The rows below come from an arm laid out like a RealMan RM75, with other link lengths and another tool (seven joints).
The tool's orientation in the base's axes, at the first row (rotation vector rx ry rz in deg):
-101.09, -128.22, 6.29
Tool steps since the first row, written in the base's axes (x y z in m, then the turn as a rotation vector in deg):
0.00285, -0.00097, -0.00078, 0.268, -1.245, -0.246
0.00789, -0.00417, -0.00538, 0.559, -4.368, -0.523
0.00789, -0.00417, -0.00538, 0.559, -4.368, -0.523
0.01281, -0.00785, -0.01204, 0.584, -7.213, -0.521
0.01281, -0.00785, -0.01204, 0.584, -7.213, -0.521
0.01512, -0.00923, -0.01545, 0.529, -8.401, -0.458
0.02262, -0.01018, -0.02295, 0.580, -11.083, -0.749
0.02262, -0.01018, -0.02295, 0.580, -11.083, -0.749
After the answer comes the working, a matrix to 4 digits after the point.
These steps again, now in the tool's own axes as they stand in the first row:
-0.00167, 0.00262, -0.00014, -1.297, 0.002, 0.016
-0.00661, 0.00765, 0.00251, -4.410, -0.433, -0.165
-0.00661, 0.00765, 0.00251, -4.410, -0.433, -0.165
-0.01236, 0.01293, 0.00711, -7.151, -1.114, -0.509
-0.01236, 0.01293, 0.00711, -7.151, -1.114, -0.509
-0.01478, 0.01557, 0.00958, -8.271, -1.474, -0.694
-0.01859, 0.02415, 0.01460, -10.913, -2.022, -0.745
-0.01859, 0.02415, 0.01460, -10.913, -2.022, -0.745

The tool's axes in the first row as the columns of a matrix, in the base's axes (rounded; the answer above uses it unrounded):
-0.2088, 0.9397, -0.2708
0.9617, 0.2475, 0.1176
0.1776, -0.2359, -0.9554

